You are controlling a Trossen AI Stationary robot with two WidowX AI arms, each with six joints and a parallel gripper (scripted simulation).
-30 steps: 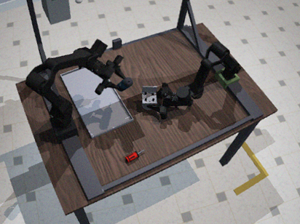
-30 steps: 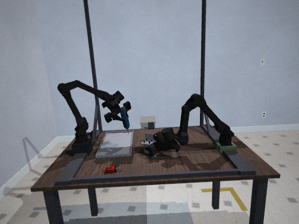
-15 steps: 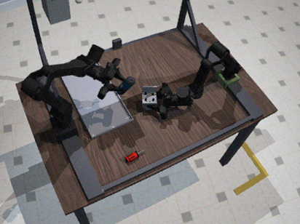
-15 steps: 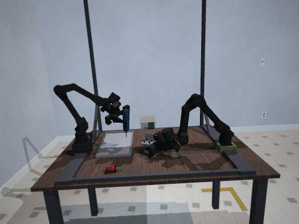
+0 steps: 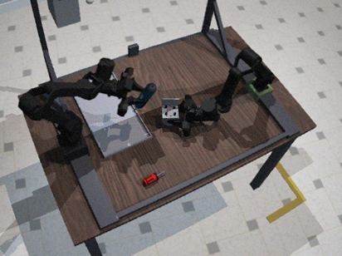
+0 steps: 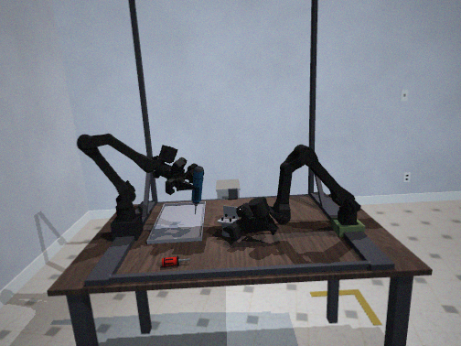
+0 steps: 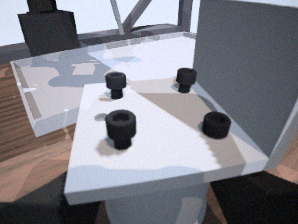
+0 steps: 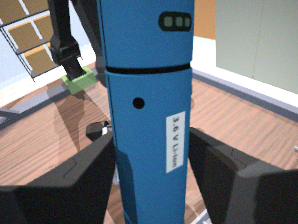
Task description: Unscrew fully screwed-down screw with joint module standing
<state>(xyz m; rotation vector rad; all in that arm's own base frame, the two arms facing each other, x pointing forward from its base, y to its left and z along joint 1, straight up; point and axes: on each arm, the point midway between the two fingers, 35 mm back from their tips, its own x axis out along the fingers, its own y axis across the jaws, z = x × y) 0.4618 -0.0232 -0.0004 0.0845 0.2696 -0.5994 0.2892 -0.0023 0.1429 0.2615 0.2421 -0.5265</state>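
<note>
My left hand is 2 cm to the left of the grey cylinder, 1 cm past it and 1 cm above it. Round my left hand: dark frame rail 29 cm ahead, 3 cm to the left, 3 cm below; then screw 3 cm above, 1 cm to the right, 1 cm ahead; then bracket 3 cm above, 2 cm to the right, 1 cm behind.
</note>
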